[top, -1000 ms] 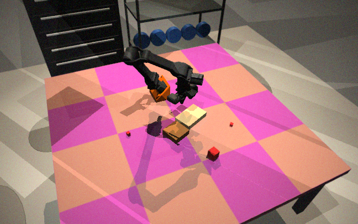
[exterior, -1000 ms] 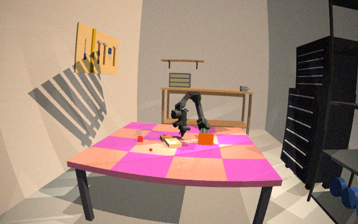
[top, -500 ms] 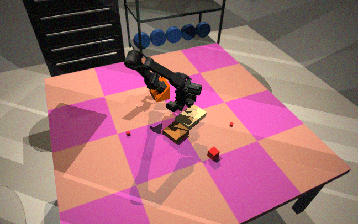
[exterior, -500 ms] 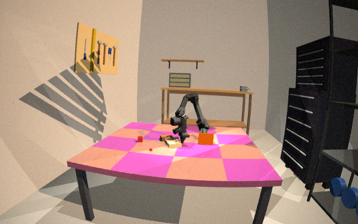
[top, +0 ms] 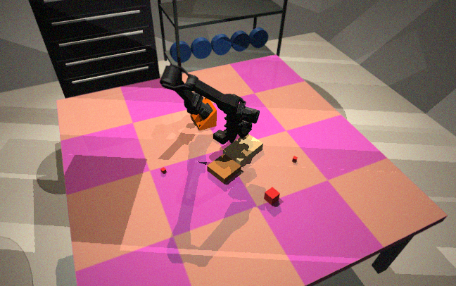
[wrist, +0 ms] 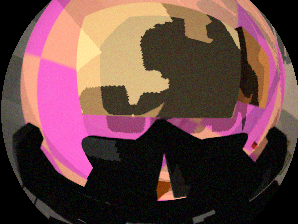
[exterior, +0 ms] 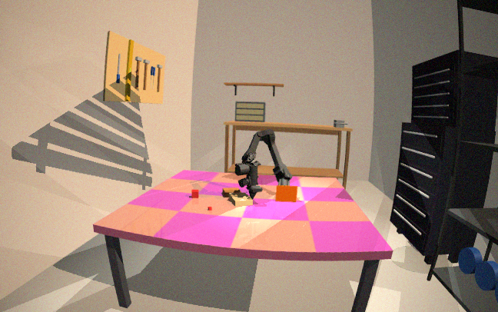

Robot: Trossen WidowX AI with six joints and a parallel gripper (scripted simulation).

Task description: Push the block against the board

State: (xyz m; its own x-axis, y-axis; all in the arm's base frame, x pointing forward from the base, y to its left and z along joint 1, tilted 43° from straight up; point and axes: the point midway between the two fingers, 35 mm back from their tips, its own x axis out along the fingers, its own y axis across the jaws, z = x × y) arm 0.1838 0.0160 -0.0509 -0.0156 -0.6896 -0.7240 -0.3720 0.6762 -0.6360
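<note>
Now: the board 60 mm ahead of my gripper tip, 20 mm to the left of it and 10 mm above it. Round my gripper tip: square block: 130 mm ahead, 100 mm to the right, 10 mm above; red cube: 340 mm ahead, 10 mm above.
</note>
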